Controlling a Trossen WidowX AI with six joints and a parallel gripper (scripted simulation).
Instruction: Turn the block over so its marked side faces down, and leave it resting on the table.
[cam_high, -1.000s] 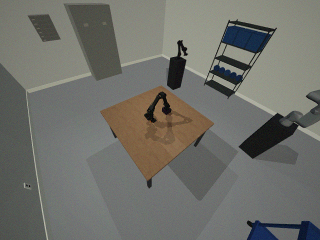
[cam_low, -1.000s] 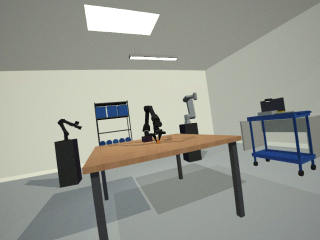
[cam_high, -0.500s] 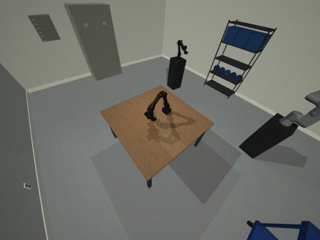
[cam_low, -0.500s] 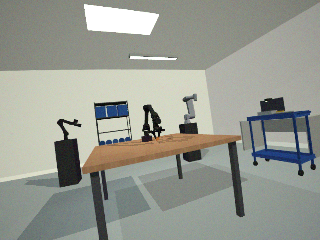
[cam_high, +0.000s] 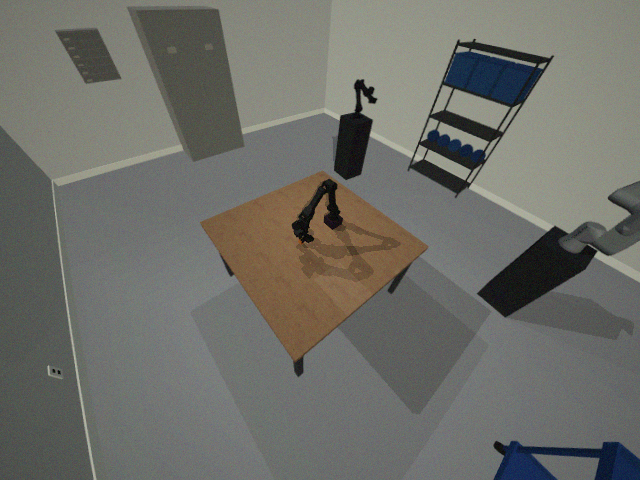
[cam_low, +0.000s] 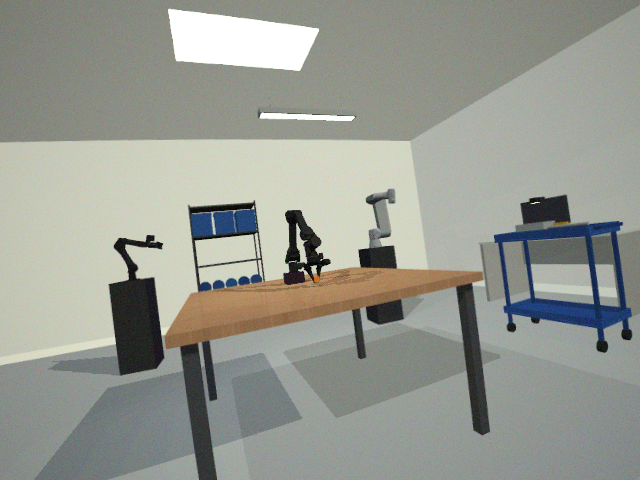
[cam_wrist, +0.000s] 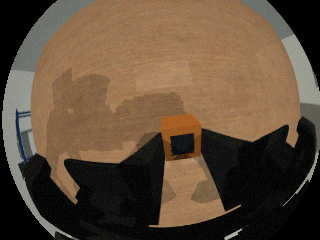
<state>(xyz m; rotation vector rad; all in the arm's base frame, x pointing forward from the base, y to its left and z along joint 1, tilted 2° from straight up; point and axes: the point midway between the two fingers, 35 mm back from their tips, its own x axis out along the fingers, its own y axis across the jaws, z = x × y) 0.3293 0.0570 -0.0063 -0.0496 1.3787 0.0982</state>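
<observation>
The orange block is 10 mm above my gripper tip.
</observation>
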